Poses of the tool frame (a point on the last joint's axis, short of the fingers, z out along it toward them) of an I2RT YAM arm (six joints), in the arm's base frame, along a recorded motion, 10 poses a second.
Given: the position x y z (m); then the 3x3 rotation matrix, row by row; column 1 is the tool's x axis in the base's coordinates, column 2 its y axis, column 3 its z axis. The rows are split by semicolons.
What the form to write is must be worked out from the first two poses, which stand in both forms.
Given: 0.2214 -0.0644 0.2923; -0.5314 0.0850 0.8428; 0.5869 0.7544 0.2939; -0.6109 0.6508 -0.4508
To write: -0.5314 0.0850 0.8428 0.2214; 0.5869 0.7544 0.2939 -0.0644; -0.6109 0.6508 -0.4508 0.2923; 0 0 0 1
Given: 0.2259 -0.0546 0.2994; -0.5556 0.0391 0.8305; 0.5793 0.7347 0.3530; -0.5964 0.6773 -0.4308
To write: -0.5556 0.0391 0.8305 0.2259; 0.5793 0.7347 0.3530 -0.0546; -0.5964 0.6773 -0.4308 0.2994; 0 0 0 1
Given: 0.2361 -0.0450 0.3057; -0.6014 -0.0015 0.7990; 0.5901 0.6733 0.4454; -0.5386 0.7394 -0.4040
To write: -0.6014 -0.0015 0.7990 0.2361; 0.5901 0.6733 0.4454 -0.0450; -0.5386 0.7394 -0.4040 0.3057; 0 0 0 1
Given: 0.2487 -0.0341 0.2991; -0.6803 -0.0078 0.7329; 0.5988 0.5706 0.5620; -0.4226 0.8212 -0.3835
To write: -0.6803 -0.0078 0.7329 0.2487; 0.5988 0.5706 0.5620 -0.0341; -0.4226 0.8212 -0.3835 0.2991; 0 0 0 1
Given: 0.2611 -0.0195 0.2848; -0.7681 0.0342 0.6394; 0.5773 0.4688 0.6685; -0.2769 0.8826 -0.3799
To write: -0.7681 0.0342 0.6394 0.2611; 0.5773 0.4688 0.6685 -0.0195; -0.2769 0.8826 -0.3799 0.2848; 0 0 0 1
